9 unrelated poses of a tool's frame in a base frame.
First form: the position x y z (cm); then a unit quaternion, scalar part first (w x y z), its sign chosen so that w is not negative.
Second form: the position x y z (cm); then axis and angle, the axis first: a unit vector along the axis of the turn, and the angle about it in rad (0 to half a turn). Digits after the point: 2 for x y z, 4 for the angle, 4 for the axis.
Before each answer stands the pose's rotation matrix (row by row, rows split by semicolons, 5 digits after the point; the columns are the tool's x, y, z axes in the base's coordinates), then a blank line. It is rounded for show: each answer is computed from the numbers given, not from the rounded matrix.
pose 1, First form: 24.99 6.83 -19.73 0.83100 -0.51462 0.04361 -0.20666
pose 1, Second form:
0.91078 0.29858 0.28518; -0.38835 0.38492 0.83727; 0.14022 -0.87332 0.46653

24.99 6.83 -19.73 -0.9251 0.0784 -0.3715 1.1798
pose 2, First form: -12.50 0.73 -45.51 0.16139 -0.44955 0.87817 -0.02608
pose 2, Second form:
-0.54372 -0.78114 0.30690; -0.79798 0.59445 0.09930; -0.26001 -0.19091 -0.94655

-12.50 0.73 -45.51 -0.4555 0.8898 -0.0264 2.8174
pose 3, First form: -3.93 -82.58 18.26 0.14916 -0.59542 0.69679 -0.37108
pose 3, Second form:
-0.24645 -0.71907 0.64977; -0.94048 0.01554 -0.33951; 0.23403 -0.69476 -0.68010

-3.93 -82.58 18.26 -0.6022 0.7047 -0.3753 2.8422
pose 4, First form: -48.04 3.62 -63.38 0.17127 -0.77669 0.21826 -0.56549
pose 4, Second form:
0.26517 -0.14534 0.95319; -0.53275 -0.84606 0.01920; 0.80366 -0.51290 -0.30177

-48.04 3.62 -63.38 -0.7883 0.2215 -0.5740 2.7974
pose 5, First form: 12.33 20.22 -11.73 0.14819 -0.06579 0.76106 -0.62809
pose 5, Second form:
-0.94742 0.08601 0.30821; -0.28629 0.20235 -0.93653; -0.14292 -0.97553 -0.16708

12.33 20.22 -11.73 -0.0665 0.7696 -0.6351 2.8441
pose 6, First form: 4.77 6.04 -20.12 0.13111 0.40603 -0.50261 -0.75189
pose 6, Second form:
-0.63590 -0.21099 -0.74237; -0.60531 -0.46039 0.64934; -0.47878 0.86228 0.16505

4.77 6.04 -20.12 0.4096 -0.5070 -0.7584 2.8786
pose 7, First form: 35.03 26.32 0.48 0.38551 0.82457 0.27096 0.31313
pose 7, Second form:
0.65706 0.20542 0.72531; 0.68828 -0.55593 -0.46607; 0.30748 0.80545 -0.50666

35.03 26.32 0.48 0.8936 0.2937 0.3394 2.3501
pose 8, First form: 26.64 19.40 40.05 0.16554 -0.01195 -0.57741 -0.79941
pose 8, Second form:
-0.94491 0.27847 -0.17206; -0.25087 -0.27839 0.92713; 0.21027 0.91921 0.33291

26.64 19.40 40.05 -0.0121 -0.5855 -0.8106 2.8090
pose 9, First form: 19.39 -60.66 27.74 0.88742 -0.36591 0.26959 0.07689
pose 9, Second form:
0.84282 -0.33376 0.42221; -0.06082 0.72039 0.69089; -0.53475 -0.60798 0.58686

19.39 -60.66 27.74 -0.7938 0.5848 0.1668 0.9581
